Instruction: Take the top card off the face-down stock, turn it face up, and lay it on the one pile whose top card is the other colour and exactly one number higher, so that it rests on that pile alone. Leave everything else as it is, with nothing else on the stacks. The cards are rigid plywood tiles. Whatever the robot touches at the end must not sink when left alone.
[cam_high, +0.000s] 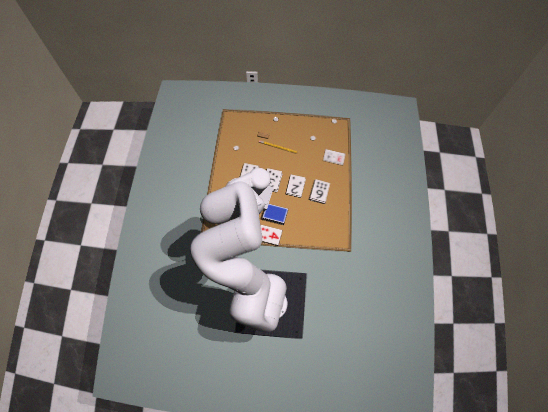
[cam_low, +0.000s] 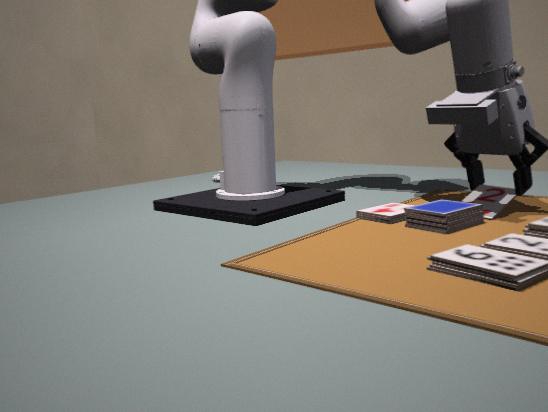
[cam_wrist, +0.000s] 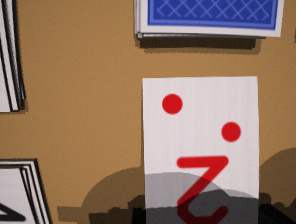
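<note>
Now: the red 2 card 10 mm behind my hand, 40 mm to the right of it and 30 mm below it. Also, from my hand: brown mat 170 mm ahead, 160 mm to the right, 60 mm below; then red 4 card 110 mm behind, 130 mm to the right, 40 mm below; then black 4 card 150 mm ahead, 20 mm to the right, 30 mm below.
</note>
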